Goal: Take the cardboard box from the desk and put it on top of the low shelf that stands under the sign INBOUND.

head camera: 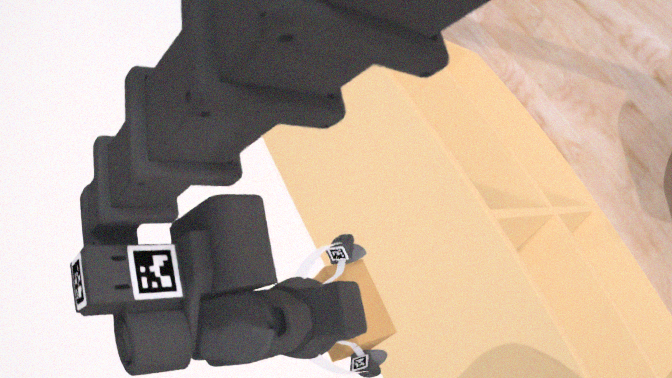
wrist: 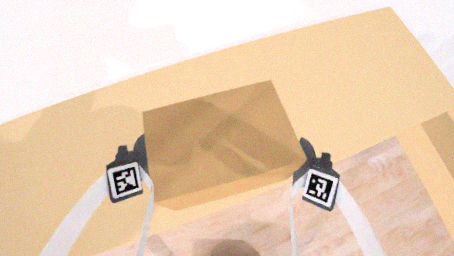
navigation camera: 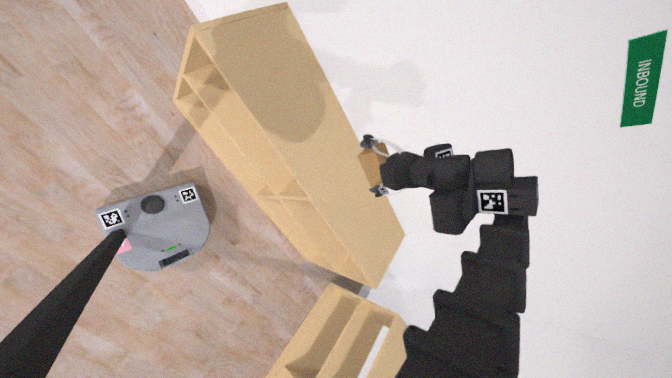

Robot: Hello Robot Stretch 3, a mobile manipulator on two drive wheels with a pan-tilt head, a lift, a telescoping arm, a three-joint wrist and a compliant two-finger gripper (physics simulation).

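Places are measured from the robot's base along level axes (x left, y back, z up), in centimetres.
Pixels of known places: gripper, fingertip midpoint: (head camera: 363, 306) (wrist: 223, 153) (navigation camera: 369, 165); robot's base, origin of the base link: (navigation camera: 153, 203).
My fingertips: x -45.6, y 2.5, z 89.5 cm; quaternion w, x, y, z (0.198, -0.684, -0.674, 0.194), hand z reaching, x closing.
Ahead of a thing's pixels: the offset from my fingertips to its middle. Level surfaces: height alone.
The brown cardboard box {dy -0.2, dx +0.3, dz +2.7 cm} (head camera: 378, 307) (navigation camera: 370, 162) (wrist: 220, 132) is between the two fingers of my gripper (head camera: 361, 305) (navigation camera: 373, 166) (wrist: 223, 153), which is shut on it. In the head view the wrist hides part of the box. The low wooden shelf {dz -28.5 cm} (head camera: 425, 175) (navigation camera: 350, 215) (wrist: 350, 75) lies beneath the held box, which appears near the wall-side edge of its top. The gap between box and shelf top is hard to judge. The green INBOUND sign {dy -5.3, dx -35.7, dz +50.5 cm} (navigation camera: 644, 80) is on the white wall. The desk does not show.
The white wall (navigation camera: 575, 250) runs along the shelf's back. A second wooden shelf unit (navigation camera: 399, 335) stands near one end of the low shelf. My base (navigation camera: 192, 220) is on the wooden floor in front of the low shelf. My extended arm (head camera: 200, 100) (navigation camera: 480, 300) crosses both views.
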